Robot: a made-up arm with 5 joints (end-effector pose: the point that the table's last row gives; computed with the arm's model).
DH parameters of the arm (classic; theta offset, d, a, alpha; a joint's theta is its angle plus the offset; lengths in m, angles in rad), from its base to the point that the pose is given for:
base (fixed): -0.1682 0 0.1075 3.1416
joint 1: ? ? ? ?
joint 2: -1.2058 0 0.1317 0
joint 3: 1.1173 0 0.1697 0
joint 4: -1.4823 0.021 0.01 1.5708
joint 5: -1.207 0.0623 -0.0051 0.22
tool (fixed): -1.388 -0.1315 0 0
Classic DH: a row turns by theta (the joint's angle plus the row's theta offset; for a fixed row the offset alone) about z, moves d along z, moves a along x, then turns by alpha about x.
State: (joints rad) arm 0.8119 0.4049 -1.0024 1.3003 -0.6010
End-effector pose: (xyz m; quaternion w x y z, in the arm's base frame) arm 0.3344 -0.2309 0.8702 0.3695 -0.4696 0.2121 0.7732
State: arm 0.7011 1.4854 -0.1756 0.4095 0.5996
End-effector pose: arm 0.2970 -0.1171 0.4166 0.2133 0.0649 0.0632 -0.9728
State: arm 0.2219 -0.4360 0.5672 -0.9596 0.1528
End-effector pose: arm 0.3039 -0.0220 0.8757 0.1133 0.8695 -0.4095 -0.2519
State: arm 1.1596 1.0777 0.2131 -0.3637 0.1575
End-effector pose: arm 0.2504 -0.2498 0.5061 0.1893 -0.2830 0.2939 0.8931
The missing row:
joint 1: -0.1682 -0.681 0.013 1.5708
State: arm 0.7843 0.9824 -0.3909 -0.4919 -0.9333
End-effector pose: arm 0.3674 -0.2650 0.6585 0.4061 -0.7124 0.1883 0.5405
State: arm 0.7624 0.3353 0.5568 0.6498 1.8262
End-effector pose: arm 0.2841 -0.1309 0.5932 0.7181 0.0892 0.0496 -0.6884
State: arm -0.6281 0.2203 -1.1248 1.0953 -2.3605
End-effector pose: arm 0.3075 0.1194 0.9231 0.4973 -0.2773 -0.5351 0.6241
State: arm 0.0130 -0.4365 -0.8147 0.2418 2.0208
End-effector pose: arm 0.1962 0.0178 1.0258 0.3579 0.2784 -0.8907 -0.0325
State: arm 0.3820 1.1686 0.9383 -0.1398 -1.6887
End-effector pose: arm 0.1651 -0.0478 0.4635 0.6613 0.1187 0.1598 0.7233
